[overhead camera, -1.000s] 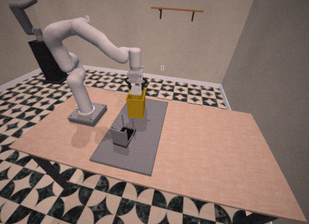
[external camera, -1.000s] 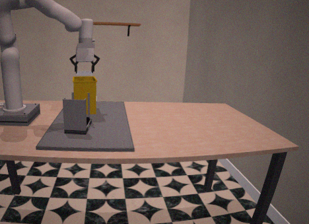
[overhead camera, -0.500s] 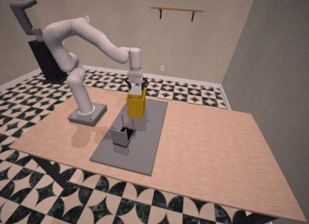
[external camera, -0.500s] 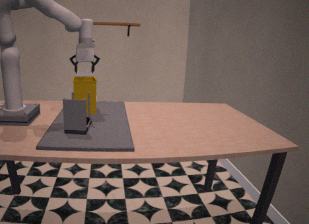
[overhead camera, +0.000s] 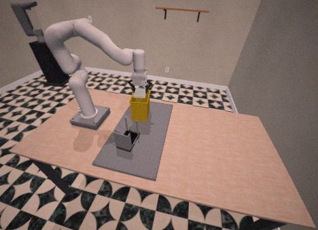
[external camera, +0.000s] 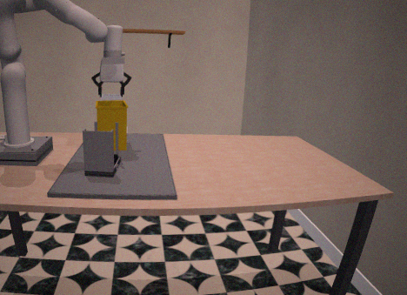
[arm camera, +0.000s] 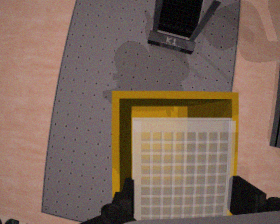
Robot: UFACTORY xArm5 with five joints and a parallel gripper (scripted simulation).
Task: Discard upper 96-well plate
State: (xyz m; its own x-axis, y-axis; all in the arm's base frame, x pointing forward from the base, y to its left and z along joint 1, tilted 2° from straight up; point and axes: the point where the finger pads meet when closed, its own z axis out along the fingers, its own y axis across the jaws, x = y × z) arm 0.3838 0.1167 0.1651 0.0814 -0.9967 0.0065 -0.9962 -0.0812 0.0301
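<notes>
Right now my hand is 10 mm above the white 96-well plate. The rest, counted from my hand: yellow plastics bin 130 mm below.
</notes>
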